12 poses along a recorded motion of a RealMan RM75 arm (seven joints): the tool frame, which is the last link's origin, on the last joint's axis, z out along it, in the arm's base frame.
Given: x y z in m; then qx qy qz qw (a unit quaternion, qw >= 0).
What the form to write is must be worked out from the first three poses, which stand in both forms.
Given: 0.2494 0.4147 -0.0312 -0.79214 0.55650 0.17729 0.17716
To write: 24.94 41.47 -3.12 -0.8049 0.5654 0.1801 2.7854
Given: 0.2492 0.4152 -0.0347 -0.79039 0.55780 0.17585 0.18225
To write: 24.92 41.52 -3.47 -0.8039 0.5673 0.1788 2.7750
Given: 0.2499 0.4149 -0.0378 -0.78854 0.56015 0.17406 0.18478
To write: 24.99 41.49 -3.78 -0.8024 0.5700 0.1771 2.7699
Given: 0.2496 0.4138 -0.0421 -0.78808 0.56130 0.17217 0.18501
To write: 24.96 41.38 -4.21 -0.8019 0.5712 0.1752 2.7694
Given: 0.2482 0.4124 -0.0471 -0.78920 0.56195 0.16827 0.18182
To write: 24.82 41.24 -4.71 -0.8026 0.5715 0.1711 2.7759
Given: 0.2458 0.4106 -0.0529 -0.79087 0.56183 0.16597 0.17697
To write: 24.58 41.06 -5.29 -0.8036 0.5708 0.1686 2.7858
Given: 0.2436 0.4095 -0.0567 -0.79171 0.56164 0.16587 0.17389
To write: 24.36 40.95 -5.67 -0.8040 0.5703 0.1684 2.7920
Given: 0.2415 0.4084 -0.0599 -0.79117 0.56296 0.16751 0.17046
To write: 24.15 40.84 -5.99 -0.8029 0.5713 0.1700 2.7990
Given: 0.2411 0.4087 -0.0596 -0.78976 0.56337 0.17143 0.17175
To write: 24.11 40.87 -5.96 -0.8017 0.5719 0.1740 2.7964
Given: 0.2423 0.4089 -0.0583 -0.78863 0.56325 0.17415 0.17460
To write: 24.23 40.89 -5.83 -0.8009 0.5720 0.1769 2.7906
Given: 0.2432 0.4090 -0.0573 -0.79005 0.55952 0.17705 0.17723
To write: 24.32 40.90 -5.73 -0.8028 0.5685 0.1799 2.7853
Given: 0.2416 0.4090 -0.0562 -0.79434 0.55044 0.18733 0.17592
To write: 24.16 40.90 -5.62 -0.8069 0.5592 0.1903 2.7879
